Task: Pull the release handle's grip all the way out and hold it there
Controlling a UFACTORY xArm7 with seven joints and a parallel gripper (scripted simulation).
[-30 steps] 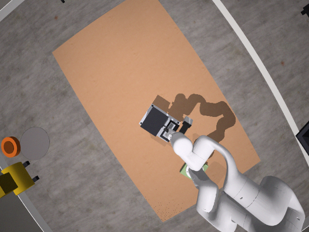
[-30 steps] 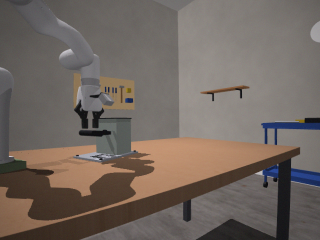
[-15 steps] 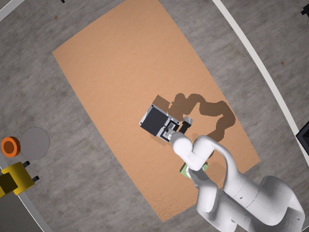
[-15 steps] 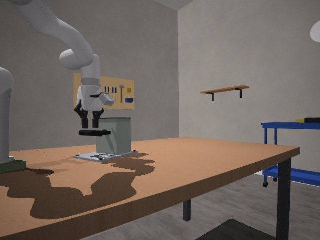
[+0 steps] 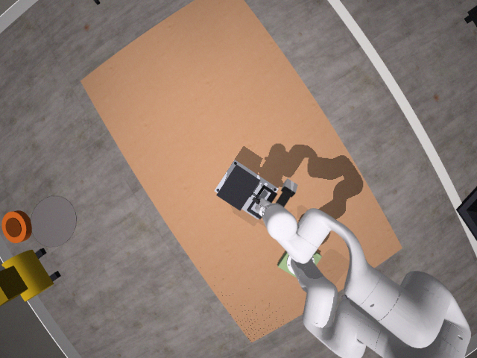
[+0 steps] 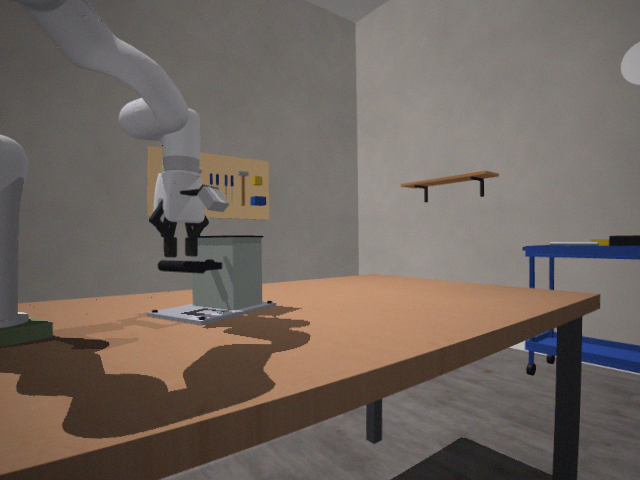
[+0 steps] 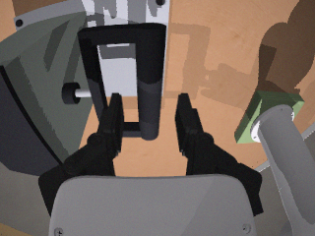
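The pale baseplate lies 14 cm below my hand, 9 cm ahead of it and 2 cm to the left of it.
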